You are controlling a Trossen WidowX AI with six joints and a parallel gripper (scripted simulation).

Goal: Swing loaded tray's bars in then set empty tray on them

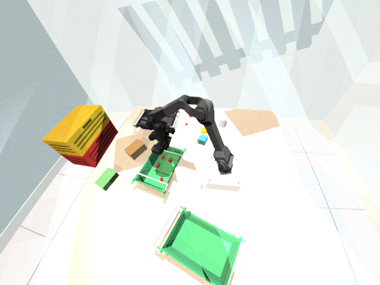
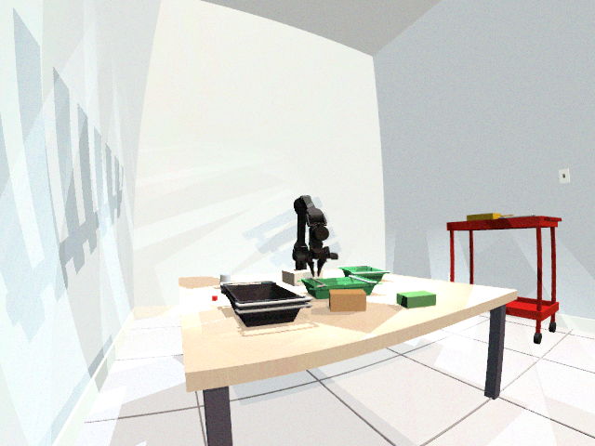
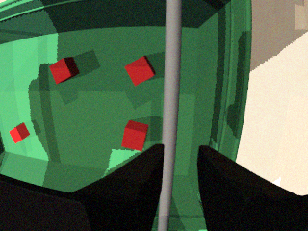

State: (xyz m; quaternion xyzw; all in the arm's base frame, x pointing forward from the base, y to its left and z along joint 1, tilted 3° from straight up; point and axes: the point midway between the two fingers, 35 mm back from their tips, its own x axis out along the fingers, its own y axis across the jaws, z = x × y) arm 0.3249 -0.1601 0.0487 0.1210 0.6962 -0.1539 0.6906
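The green tray is 50 cm to the left of my gripper tip, 17 cm behind it and 4 cm below it. From my gripper tip the other things lie so: yellow piece (25 cm behind, 20 cm to the right, 7 cm below); tan box (24 cm ahead, 6 cm to the right, 5 cm below); cyan block (23 cm behind, 11 cm to the right, 6 cm below).
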